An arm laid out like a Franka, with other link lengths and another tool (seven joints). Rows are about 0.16 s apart.
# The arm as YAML. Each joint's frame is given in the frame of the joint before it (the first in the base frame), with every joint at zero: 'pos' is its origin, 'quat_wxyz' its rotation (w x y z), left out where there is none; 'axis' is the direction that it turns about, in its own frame. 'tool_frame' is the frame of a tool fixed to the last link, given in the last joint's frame.
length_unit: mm
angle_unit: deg
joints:
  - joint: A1
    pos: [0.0, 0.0, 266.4]
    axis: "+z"
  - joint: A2
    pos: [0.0, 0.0, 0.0]
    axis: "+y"
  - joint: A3
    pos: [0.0, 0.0, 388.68]
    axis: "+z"
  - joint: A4
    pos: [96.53, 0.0, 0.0]
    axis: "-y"
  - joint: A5
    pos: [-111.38, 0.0, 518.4]
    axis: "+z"
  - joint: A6
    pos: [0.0, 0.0, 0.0]
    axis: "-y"
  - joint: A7
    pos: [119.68, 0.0, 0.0]
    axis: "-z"
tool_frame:
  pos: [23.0, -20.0, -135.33]
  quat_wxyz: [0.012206, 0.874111, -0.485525, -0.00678]
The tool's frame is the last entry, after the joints.
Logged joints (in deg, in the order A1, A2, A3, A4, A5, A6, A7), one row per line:
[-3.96 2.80 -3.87 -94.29 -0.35 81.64 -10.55]
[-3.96 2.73 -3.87 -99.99 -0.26 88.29 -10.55]
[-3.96 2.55 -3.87 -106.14 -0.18 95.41 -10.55]
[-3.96 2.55 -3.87 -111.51 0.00 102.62 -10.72]
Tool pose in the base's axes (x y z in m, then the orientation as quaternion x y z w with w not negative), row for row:
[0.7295 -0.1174 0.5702 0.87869 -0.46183 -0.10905 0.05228]
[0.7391 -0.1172 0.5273 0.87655 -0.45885 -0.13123 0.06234]
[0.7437 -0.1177 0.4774 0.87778 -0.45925 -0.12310 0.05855]
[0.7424 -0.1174 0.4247 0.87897 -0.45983 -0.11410 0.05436]
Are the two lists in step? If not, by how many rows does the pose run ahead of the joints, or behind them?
The pose runs 1 row behind the joints: the pose in row i belongs to the joints in row i - 1.
